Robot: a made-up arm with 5 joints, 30 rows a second.
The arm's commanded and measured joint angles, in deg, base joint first. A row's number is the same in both.
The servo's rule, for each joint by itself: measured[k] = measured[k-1] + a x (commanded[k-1-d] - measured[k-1]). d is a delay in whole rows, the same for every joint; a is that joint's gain. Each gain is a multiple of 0.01, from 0.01 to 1. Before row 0 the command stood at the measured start. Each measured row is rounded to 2 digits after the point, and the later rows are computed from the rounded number. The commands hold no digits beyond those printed.
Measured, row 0:
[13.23, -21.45, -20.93, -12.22, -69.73]
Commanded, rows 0 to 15:
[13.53, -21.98, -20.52, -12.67, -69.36]
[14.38, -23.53, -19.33, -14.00, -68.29]
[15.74, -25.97, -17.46, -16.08, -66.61]
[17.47, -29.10, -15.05, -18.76, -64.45]
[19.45, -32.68, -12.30, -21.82, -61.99]
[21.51, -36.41, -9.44, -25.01, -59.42]
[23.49, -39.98, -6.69, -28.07, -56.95]
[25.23, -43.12, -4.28, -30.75, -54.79]
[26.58, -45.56, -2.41, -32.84, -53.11]
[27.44, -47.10, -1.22, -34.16, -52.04]
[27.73, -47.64, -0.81, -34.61, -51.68]
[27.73, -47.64, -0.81, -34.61, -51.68]
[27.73, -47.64, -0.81, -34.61, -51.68]
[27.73, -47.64, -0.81, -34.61, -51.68]
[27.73, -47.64, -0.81, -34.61, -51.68]
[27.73, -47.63, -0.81, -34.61, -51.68]
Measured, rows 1 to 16:
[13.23, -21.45, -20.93, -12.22, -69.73]
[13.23, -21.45, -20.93, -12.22, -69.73]
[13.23, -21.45, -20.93, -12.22, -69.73]
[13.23, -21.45, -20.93, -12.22, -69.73]
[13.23, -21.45, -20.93, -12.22, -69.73]
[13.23, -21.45, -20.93, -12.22, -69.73]
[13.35, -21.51, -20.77, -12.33, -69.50]
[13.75, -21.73, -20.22, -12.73, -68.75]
[14.53, -22.20, -19.17, -13.53, -67.42]
[15.68, -22.96, -17.60, -14.79, -65.58]
[17.15, -24.03, -15.59, -16.48, -63.35]
[18.85, -25.39, -13.25, -18.53, -60.91]
[20.66, -26.99, -10.76, -20.82, -58.45]
[22.44, -28.76, -8.30, -23.20, -56.18]
[24.05, -30.61, -6.06, -25.51, -54.28]
[25.37, -32.42, -4.22, -27.59, -52.89]
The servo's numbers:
d 6
a 0.39 0.11 0.38 0.24 0.62

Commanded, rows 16 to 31:
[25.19, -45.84, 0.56, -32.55, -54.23]
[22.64, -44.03, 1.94, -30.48, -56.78]
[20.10, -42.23, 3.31, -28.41, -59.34]
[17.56, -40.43, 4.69, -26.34, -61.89]
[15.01, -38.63, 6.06, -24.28, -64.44]
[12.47, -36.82, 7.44, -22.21, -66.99]
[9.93, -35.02, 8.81, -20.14, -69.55]
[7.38, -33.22, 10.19, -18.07, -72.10]
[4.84, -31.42, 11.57, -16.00, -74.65]
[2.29, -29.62, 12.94, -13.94, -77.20]
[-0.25, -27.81, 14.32, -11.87, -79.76]
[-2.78, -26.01, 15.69, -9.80, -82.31]
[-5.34, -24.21, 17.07, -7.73, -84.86]
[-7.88, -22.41, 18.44, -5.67, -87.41]
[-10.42, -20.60, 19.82, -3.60, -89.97]
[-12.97, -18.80, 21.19, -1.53, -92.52]
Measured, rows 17 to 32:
[26.29, -34.09, -2.92, -29.27, -52.14]
[26.85, -35.58, -2.12, -30.55, -51.85]
[27.19, -36.91, -1.62, -31.52, -51.74]
[27.40, -38.09, -1.31, -32.26, -51.70]
[27.53, -39.14, -1.12, -32.82, -51.69]
[27.61, -40.07, -1.00, -33.25, -51.68]
[26.67, -40.70, -0.41, -33.08, -53.26]
[25.10, -41.07, 0.48, -32.46, -55.44]
[23.15, -41.20, 1.56, -31.49, -57.86]
[20.97, -41.12, 2.75, -30.25, -60.36]
[18.65, -40.85, 4.01, -28.82, -62.89]
[16.24, -40.41, 5.31, -27.23, -65.43]
[13.78, -39.82, 6.64, -25.53, -67.98]
[11.28, -39.09, 7.99, -23.74, -70.53]
[8.77, -38.25, 9.35, -21.88, -73.08]
[6.24, -37.30, 10.71, -19.97, -75.63]

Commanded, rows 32 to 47:
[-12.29, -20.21, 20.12, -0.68, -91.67]
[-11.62, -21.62, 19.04, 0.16, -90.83]
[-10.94, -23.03, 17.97, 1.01, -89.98]
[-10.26, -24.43, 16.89, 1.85, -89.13]
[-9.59, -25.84, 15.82, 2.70, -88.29]
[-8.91, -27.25, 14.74, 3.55, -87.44]
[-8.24, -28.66, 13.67, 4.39, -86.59]
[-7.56, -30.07, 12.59, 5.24, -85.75]
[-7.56, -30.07, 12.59, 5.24, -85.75]
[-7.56, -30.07, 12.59, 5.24, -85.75]
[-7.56, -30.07, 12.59, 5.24, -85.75]
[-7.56, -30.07, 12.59, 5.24, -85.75]
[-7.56, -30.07, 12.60, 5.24, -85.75]
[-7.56, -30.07, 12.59, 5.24, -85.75]
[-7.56, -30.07, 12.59, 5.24, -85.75]
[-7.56, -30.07, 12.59, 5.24, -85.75]
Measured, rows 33 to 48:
[3.71, -36.26, 12.08, -18.03, -78.19]
[1.18, -35.13, 13.45, -16.05, -80.74]
[-1.36, -33.93, 14.83, -14.05, -83.29]
[-3.90, -32.66, 16.20, -12.04, -85.84]
[-6.44, -31.33, 17.58, -10.01, -88.40]
[-8.99, -29.95, 18.95, -7.97, -90.95]
[-10.28, -28.88, 19.39, -6.22, -91.40]
[-10.80, -28.08, 19.26, -4.69, -91.05]
[-10.85, -27.52, 18.77, -3.32, -90.39]
[-10.62, -27.18, 18.06, -2.08, -89.61]
[-10.22, -27.03, 17.21, -0.93, -88.79]
[-9.71, -27.05, 16.27, 0.15, -87.95]
[-9.14, -27.23, 15.28, 1.17, -87.11]
[-8.52, -27.54, 14.26, 2.15, -86.27]
[-8.15, -27.82, 13.63, 2.89, -85.95]
[-7.92, -28.07, 13.23, 3.45, -85.83]

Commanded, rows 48 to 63:
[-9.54, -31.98, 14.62, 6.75, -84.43]
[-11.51, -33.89, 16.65, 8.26, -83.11]
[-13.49, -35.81, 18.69, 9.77, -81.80]
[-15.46, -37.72, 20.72, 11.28, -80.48]
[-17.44, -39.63, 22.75, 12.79, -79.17]
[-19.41, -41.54, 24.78, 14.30, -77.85]
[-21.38, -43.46, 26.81, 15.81, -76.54]
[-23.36, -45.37, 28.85, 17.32, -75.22]
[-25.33, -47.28, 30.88, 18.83, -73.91]
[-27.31, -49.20, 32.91, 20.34, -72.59]
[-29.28, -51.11, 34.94, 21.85, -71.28]
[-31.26, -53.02, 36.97, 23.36, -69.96]
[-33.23, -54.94, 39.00, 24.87, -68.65]
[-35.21, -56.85, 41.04, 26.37, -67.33]
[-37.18, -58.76, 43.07, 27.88, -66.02]
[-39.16, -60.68, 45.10, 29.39, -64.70]
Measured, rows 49 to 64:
[-7.78, -28.29, 12.99, 3.88, -85.78]
[-7.69, -28.49, 12.84, 4.21, -85.76]
[-7.64, -28.66, 12.75, 4.46, -85.75]
[-7.61, -28.82, 12.69, 4.65, -85.75]
[-7.59, -28.96, 12.65, 4.79, -85.75]
[-7.58, -29.08, 12.63, 4.90, -85.75]
[-8.34, -29.40, 13.39, 5.34, -84.93]
[-9.58, -29.89, 14.63, 6.04, -83.80]
[-11.10, -30.54, 16.17, 6.94, -82.56]
[-12.80, -31.33, 17.90, 7.98, -81.27]
[-14.61, -32.24, 19.74, 9.13, -79.97]
[-16.48, -33.26, 21.66, 10.37, -78.66]
[-18.39, -34.38, 23.62, 11.68, -77.35]
[-20.33, -35.59, 25.61, 13.03, -76.03]
[-22.28, -36.88, 27.61, 14.42, -74.72]
[-24.24, -38.24, 29.62, 15.84, -73.40]

